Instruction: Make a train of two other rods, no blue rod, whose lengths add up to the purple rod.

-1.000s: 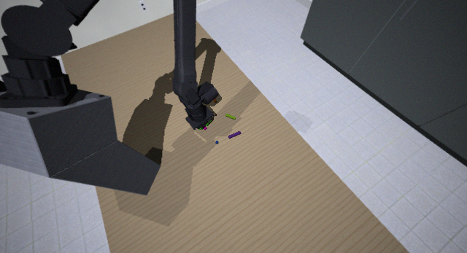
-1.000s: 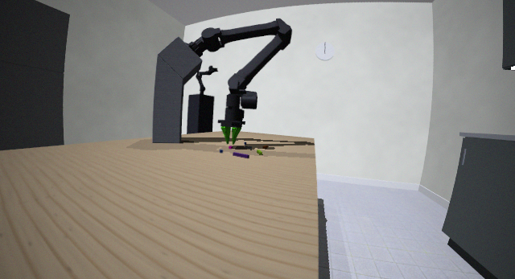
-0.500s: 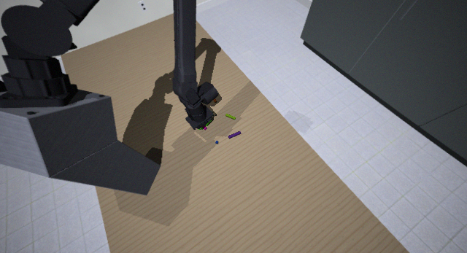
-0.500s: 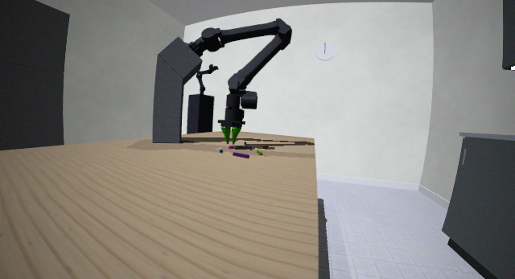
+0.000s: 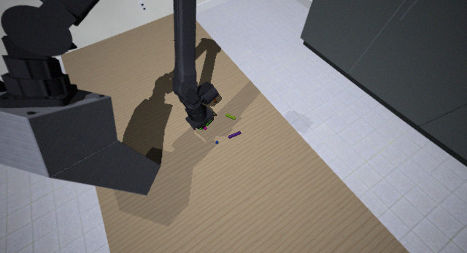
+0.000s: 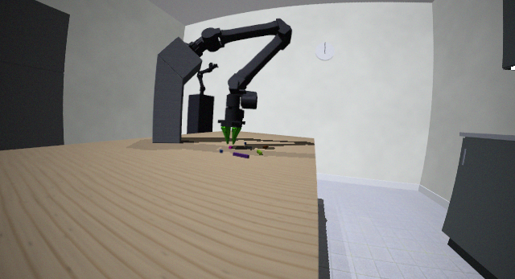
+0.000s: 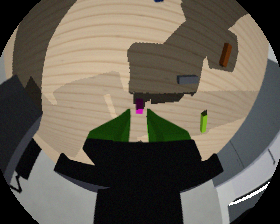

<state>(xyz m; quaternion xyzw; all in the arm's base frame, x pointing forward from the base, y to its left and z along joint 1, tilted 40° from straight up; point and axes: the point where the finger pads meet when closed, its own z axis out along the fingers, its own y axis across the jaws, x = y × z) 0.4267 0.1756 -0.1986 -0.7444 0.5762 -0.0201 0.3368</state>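
My hand is 2 cm above the magenta rod. The rest, counted from my hand: lime rod: 13 cm ahead, 2 cm to the left, 2 cm below; grey rod: 5 cm ahead, 7 cm to the left, 2 cm below; purple rod: 12 cm ahead, 8 cm to the right, 2 cm below.
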